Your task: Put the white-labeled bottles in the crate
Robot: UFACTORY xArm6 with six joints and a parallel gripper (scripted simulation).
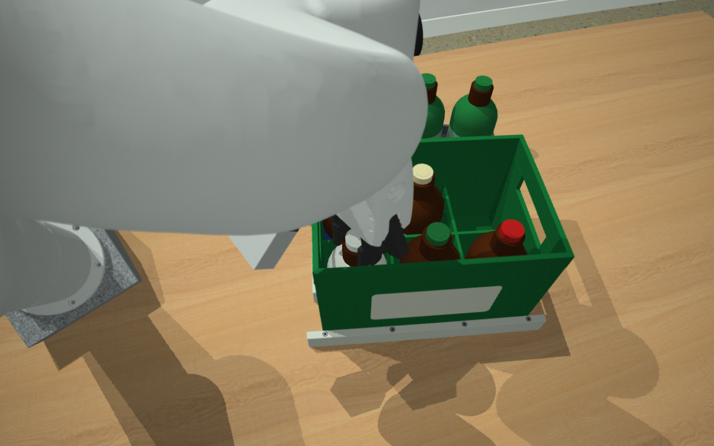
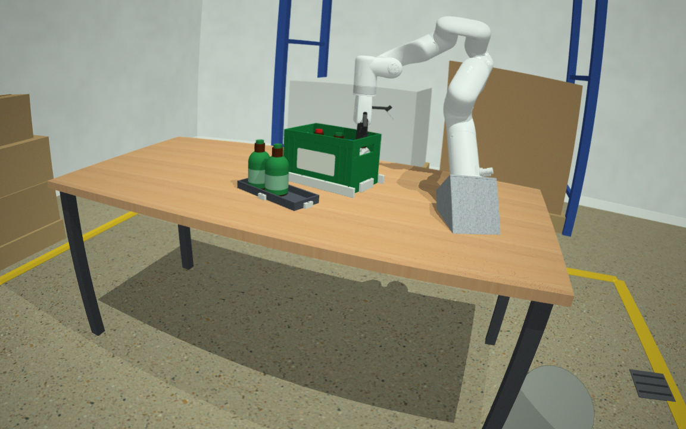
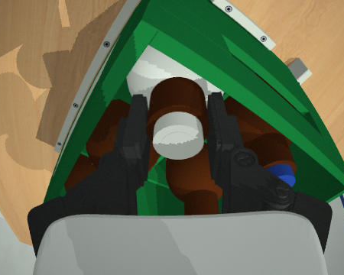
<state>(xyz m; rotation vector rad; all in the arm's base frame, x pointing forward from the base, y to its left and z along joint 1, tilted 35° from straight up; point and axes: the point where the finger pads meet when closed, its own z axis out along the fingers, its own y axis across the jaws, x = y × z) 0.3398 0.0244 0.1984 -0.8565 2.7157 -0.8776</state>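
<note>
Now: hand 7 cm above the white-labeled bottle. The rest, counted from my hand: green bottle 26 cm to the left, 16 cm ahead, 7 cm below; green crate 9 cm ahead, 8 cm below, 3 cm to the left; brown bottle 9 cm to the left, 7 cm below, 1 cm ahead.
</note>
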